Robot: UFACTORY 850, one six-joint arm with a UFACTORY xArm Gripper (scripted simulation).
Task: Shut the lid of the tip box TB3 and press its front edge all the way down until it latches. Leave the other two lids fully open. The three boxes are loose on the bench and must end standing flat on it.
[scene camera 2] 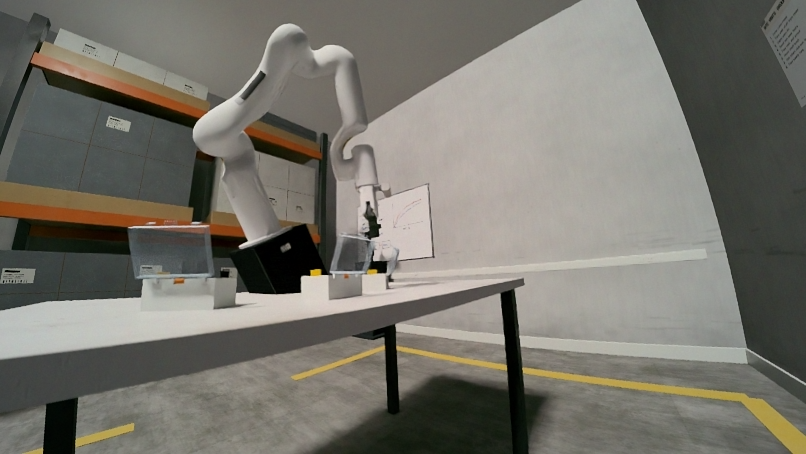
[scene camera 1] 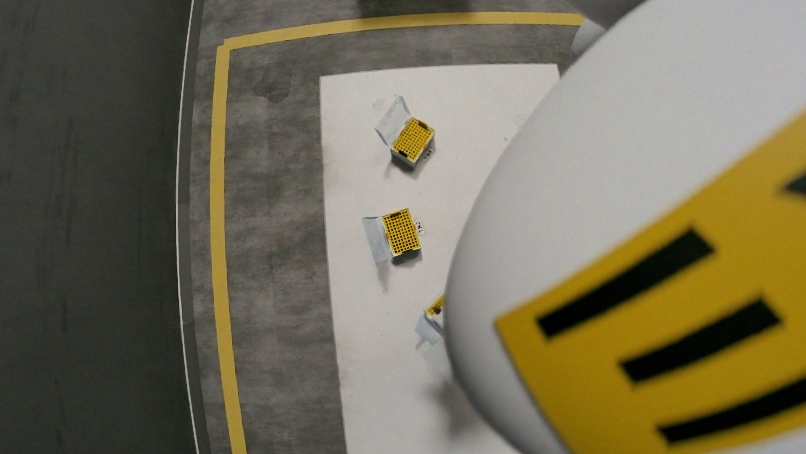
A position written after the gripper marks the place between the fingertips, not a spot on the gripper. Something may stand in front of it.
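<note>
Scene camera 2 shows the gripper (scene camera 2: pixel 375 237), while scene camera 1 offers a tip box (scene camera 1: pixel 374 230).
</note>
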